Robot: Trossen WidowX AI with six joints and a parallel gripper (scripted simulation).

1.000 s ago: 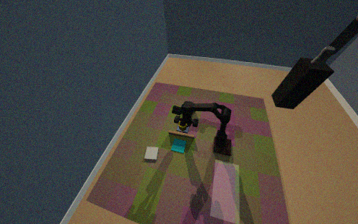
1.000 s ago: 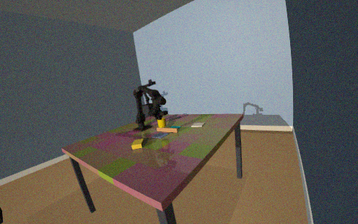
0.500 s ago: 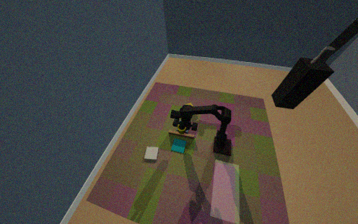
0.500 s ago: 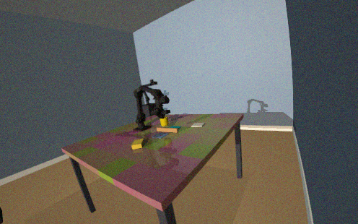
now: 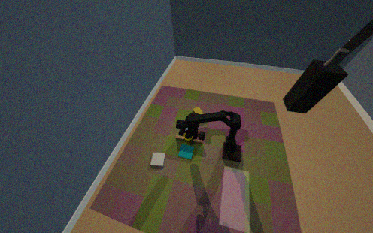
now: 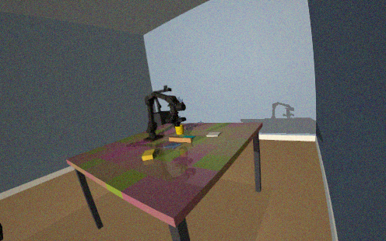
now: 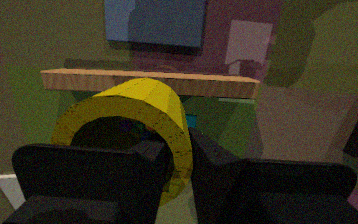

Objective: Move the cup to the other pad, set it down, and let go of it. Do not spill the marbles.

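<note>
My gripper tip is 30 mm short of the teal pad, 70 mm to the right of it and 100 mm above it. From my gripper tip the other things lie so: wooden bar 30 mm ahead, 20 mm to the right, 90 mm below; then cup 20 mm ahead; then blue pad 30 mm ahead, 120 mm to the right, 100 mm below.
</note>
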